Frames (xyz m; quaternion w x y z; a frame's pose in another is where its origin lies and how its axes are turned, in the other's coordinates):
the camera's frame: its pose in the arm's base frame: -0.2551 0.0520 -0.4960 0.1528 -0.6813 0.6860 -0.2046
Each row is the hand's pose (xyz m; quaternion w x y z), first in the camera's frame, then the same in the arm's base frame.
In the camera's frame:
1: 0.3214 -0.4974 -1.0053 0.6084 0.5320 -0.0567 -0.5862
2: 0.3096 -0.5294 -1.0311 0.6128 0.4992 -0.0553 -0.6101
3: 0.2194 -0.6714 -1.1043 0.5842 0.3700 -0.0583 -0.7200
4: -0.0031 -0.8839 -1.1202 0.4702 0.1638 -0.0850 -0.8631
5: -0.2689 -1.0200 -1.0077 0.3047 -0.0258 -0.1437 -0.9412
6: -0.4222 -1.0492 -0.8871 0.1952 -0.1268 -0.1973 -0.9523
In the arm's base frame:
1: -0.3203 -0.1896 0.6436 0.3744 -0.7469 -0.0995 -0.5404
2: -0.3047 -0.1756 0.6809 0.3469 -0.7711 -0.1059 -0.5234
3: -0.2143 -0.0786 0.8077 0.2340 -0.8473 -0.1744 -0.4437
4: -0.0312 0.1470 0.9101 0.0652 -0.9048 -0.3120 -0.2825
5: 0.1491 0.4056 0.8604 0.0650 0.8866 0.4489 0.0906
6: 0.2373 0.5501 0.7592 0.1161 0.8460 0.5191 -0.0360

